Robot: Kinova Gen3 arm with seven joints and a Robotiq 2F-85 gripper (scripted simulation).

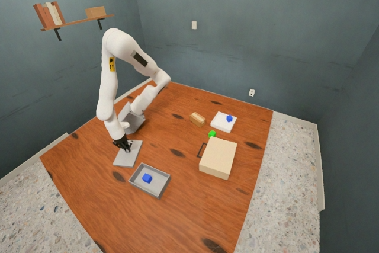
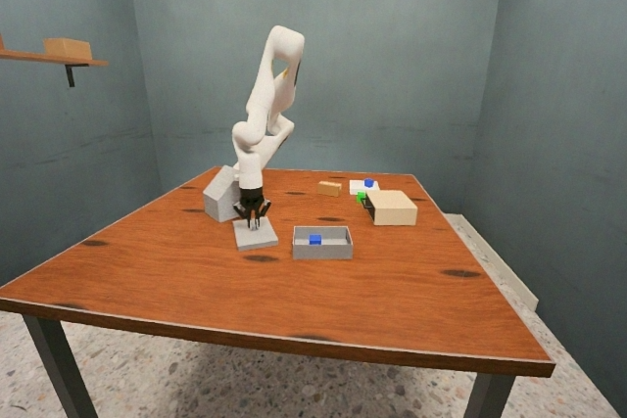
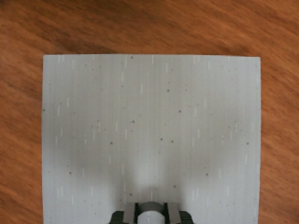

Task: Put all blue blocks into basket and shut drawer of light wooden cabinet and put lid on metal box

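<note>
My hand is 30 mm above the metal lid. The rest, counted from my hand: small box (80 mm ahead, 510 mm to the left, 10 mm below); then red block (110 mm ahead, 510 mm to the left, 20 mm below); then grey metal box (250 mm ahead, 20 mm to the left, 20 mm below).
</note>
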